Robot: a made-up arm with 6 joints.
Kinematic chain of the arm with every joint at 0, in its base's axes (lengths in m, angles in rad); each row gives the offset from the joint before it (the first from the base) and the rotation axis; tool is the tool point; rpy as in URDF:
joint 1: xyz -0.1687 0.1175 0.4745 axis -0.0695 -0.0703 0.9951
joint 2: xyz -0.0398 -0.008 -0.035 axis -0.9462 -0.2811 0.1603
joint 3: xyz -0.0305 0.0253 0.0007 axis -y
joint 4: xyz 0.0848 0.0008 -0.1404 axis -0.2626 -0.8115 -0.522
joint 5: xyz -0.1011 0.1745 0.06 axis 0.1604 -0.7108 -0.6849
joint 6: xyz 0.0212 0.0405 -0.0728 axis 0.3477 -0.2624 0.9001
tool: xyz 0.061 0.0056 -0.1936 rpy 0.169 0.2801 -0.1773
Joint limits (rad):
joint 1: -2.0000..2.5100
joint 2: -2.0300..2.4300
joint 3: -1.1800..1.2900
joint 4: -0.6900..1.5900
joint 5: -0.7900..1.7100
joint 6: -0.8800..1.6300
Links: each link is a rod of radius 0.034 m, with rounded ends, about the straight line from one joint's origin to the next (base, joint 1, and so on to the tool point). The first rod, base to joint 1, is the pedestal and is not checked.
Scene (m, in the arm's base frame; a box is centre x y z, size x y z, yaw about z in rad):
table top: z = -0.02
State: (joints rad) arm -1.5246 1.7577 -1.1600 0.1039 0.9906 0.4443
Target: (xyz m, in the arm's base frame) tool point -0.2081 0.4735 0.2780
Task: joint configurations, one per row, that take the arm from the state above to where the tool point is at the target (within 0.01 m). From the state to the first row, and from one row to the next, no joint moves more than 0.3 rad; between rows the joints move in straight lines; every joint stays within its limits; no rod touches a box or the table.
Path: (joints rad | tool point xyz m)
1: -1.6434 1.7433 -1.1650 -0.0816 0.7840 0.2070 | -0.5224 0.2047 0.2583
2: -1.7623 1.7289 -1.1700 -0.2671 0.5775 -0.0303 | -0.4680 0.3402 0.2429
3: -1.8812 1.7145 -1.1750 -0.4526 0.3709 -0.2676 | -0.3531 0.4389 0.2480
4: -2.0000 1.7000 -1.1800 -0.6381 0.1643 -0.5049 | -0.2081 0.4735 0.2780

